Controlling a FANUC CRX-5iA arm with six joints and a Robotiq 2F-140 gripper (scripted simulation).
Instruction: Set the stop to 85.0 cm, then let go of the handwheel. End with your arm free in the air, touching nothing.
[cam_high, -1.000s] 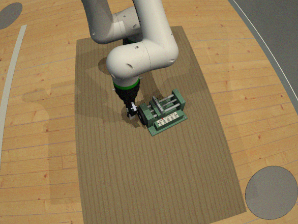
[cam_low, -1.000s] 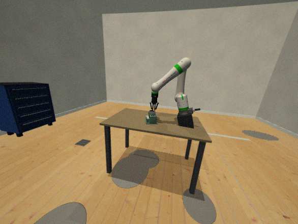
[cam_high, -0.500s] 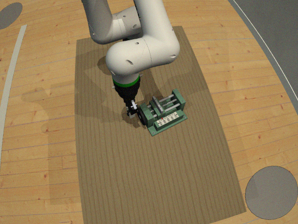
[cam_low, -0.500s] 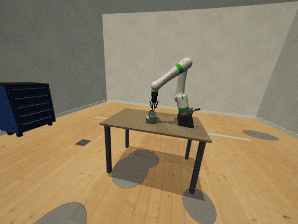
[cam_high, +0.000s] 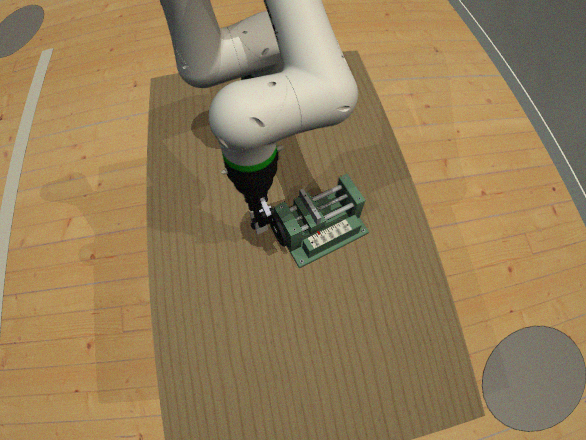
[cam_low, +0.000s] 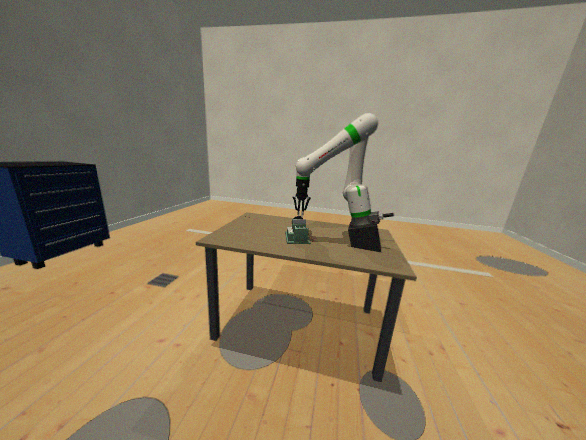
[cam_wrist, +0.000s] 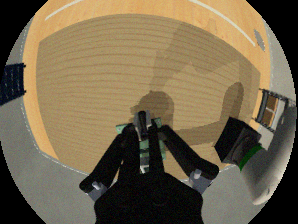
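My hand is 12 cm to the right of the stop block, 3 cm past it and 3 cm above it.
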